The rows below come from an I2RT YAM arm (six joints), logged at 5 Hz.
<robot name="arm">
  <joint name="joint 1" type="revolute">
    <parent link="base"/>
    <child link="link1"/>
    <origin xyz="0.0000 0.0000 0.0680"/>
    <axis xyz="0 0 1"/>
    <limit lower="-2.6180" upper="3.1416"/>
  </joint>
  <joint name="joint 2" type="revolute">
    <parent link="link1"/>
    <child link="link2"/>
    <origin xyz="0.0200 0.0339 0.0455"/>
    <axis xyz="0 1 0"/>
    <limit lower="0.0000" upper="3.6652"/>
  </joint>
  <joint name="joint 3" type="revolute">
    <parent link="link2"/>
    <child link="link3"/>
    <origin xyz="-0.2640 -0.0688 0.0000"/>
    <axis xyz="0 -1 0"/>
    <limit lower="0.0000" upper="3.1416"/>
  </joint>
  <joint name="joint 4" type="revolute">
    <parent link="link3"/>
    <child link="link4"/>
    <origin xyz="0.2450 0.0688 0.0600"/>
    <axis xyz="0 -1 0"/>
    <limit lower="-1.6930" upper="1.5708"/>
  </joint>
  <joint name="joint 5" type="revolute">
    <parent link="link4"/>
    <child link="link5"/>
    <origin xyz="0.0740 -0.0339 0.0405"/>
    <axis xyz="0 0 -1"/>
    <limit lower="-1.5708" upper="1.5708"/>
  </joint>
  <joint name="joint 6" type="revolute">
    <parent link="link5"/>
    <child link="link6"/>
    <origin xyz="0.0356 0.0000 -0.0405"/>
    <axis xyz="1 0 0"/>
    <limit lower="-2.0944" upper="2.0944"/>
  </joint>
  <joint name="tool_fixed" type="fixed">
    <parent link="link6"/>
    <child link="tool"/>
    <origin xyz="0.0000 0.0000 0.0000" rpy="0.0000 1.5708 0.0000"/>
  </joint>
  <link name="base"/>
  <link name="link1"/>
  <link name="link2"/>
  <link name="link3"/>
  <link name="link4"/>
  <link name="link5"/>
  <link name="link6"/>
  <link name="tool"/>
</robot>
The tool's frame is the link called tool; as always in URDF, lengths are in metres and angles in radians.
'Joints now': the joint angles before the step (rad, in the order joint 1, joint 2, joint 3, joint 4, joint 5, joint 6). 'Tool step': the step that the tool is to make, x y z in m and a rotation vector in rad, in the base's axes. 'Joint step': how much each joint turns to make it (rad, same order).
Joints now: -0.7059, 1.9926, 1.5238, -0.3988, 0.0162, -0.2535
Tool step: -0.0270, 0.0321, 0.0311, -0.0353, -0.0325, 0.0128
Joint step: 0.0178, -0.1907, -0.1441, 0.0010, 0.0080, -0.0004
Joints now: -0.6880, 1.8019, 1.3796, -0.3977, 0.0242, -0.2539
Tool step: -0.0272, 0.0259, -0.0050, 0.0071, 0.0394, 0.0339
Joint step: 0.0071, -0.1270, -0.1597, -0.0016, -0.0035, -0.0329
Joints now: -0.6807, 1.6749, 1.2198, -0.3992, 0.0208, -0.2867
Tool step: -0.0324, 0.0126, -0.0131, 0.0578, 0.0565, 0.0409
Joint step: -0.0378, -0.0906, -0.1271, -0.0443, -0.0553, -0.0564
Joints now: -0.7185, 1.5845, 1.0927, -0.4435, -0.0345, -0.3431
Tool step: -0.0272, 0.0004, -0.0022, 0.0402, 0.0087, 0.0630
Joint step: -0.0670, -0.0629, -0.0609, -0.0435, -0.0942, -0.0930
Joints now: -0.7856, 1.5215, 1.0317, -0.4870, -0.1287, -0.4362
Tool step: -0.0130, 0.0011, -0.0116, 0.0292, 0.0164, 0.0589
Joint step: -0.0345, -0.0125, -0.0498, -0.0069, -0.0577, -0.0749
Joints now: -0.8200, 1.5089, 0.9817, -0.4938, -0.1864, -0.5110
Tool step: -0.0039, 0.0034, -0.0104, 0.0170, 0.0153, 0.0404
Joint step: -0.0045, 0.0022, -0.0347, 0.0063, -0.0232, -0.0392
